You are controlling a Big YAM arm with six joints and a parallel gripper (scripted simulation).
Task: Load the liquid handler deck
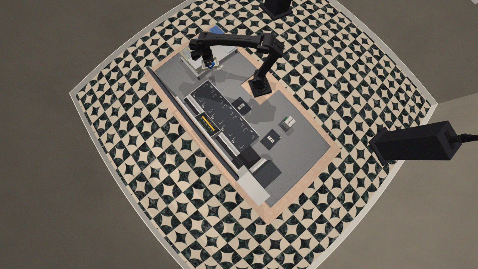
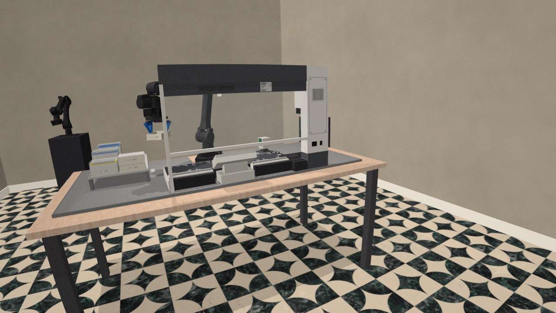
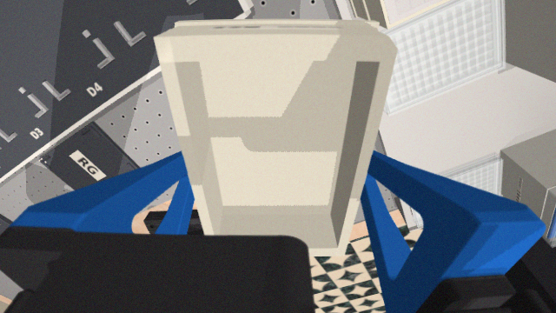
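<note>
The cream one-well reservoir is 1 cm below my hand. Also, from my hand: clear plate lid 16 cm to the right, 15 cm below, 3 cm behind; then white block 14 cm to the right, 14 cm below, 7 cm ahead; then shelf label 22 cm below, 10 cm behind, 7 cm to the right.
</note>
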